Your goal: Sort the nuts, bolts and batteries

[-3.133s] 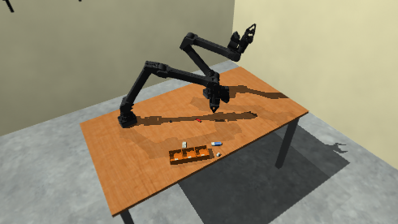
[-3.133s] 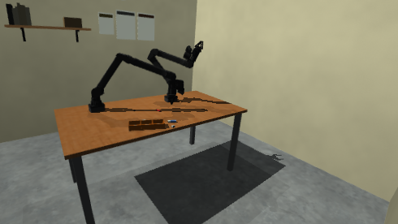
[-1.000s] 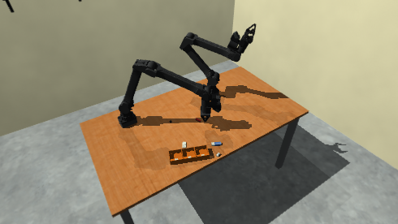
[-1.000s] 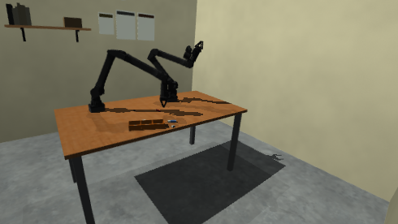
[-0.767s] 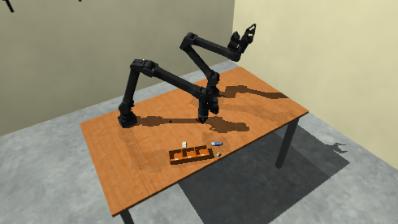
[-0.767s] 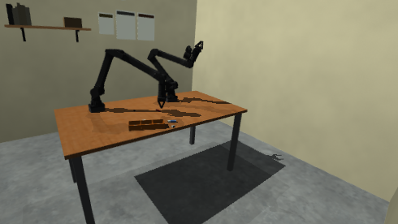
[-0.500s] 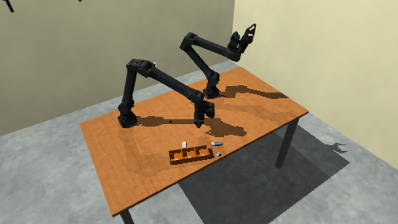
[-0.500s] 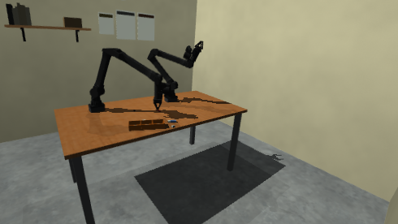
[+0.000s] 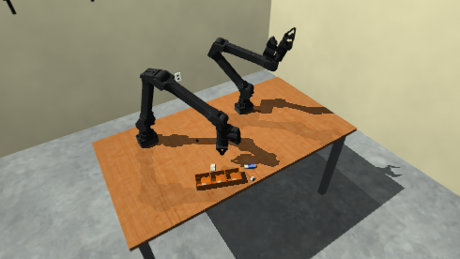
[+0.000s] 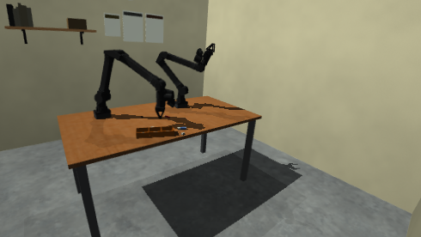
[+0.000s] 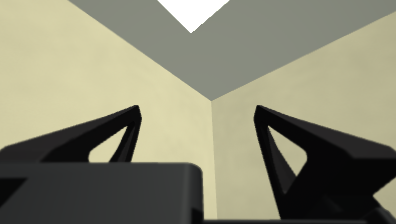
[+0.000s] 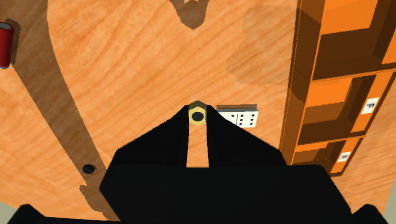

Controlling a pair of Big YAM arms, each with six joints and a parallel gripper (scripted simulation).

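The white domino lies 20 mm ahead of my right hand, 70 mm to the right of it and 70 mm below it. Also, from my right hand: brass nut (10 mm below); then blue battery (110 mm ahead, 120 mm to the left, 70 mm below); then orange bin unit (120 mm ahead, 90 mm to the right, 60 mm below).
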